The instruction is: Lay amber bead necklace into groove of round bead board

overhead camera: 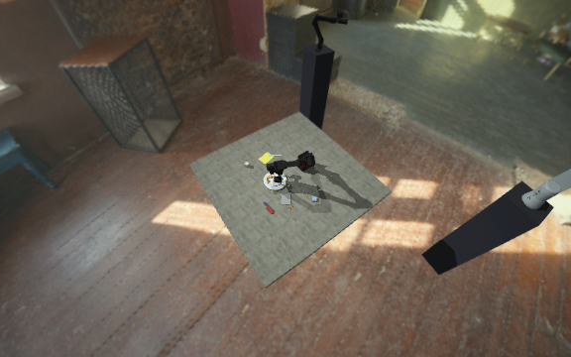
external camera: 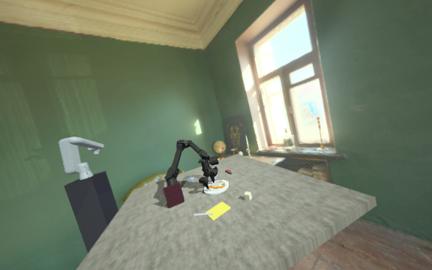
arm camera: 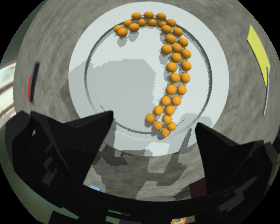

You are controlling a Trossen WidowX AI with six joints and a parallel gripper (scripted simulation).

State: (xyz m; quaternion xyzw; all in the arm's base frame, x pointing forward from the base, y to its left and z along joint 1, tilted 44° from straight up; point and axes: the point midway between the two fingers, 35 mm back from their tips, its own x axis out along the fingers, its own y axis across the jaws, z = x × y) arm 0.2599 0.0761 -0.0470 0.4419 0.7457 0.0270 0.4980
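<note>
The board is 40 mm ahead of my gripper tip, 20 mm below it and 10 mm to the right of it. Also, from my gripper tip: grey square (190 mm to the left, 50 mm ahead, 20 mm below); white stick (270 mm to the right, 100 mm behind, 20 mm below); yellow card (280 mm to the right, 20 mm below, 10 mm behind).
</note>
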